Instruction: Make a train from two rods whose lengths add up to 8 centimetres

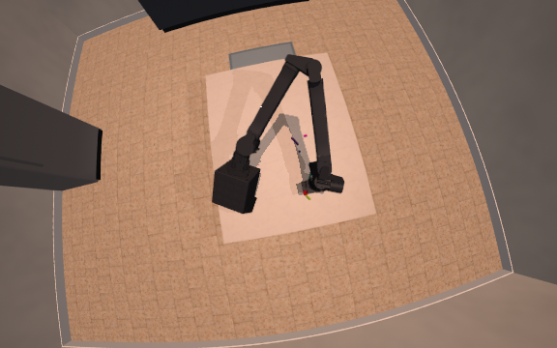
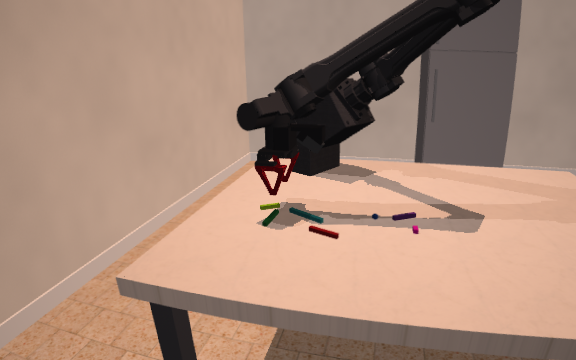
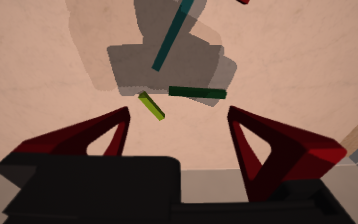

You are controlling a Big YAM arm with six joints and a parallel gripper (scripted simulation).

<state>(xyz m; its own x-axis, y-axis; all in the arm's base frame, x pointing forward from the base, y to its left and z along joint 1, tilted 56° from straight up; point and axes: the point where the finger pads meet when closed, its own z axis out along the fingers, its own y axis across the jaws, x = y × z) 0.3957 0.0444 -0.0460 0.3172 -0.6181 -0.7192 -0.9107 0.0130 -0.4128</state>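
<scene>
Right now the magenta rod is 310 mm to the left of my hand, 80 mm behind it and 70 mm below it. From my hand the other things lie so: green rod: 70 mm below, 30 mm ahead, 10 mm to the right; turquoise rod: 70 mm below, 60 mm to the left, 20 mm behind; lime rod: 70 mm below, 50 mm to the right, 20 mm behind.
</scene>
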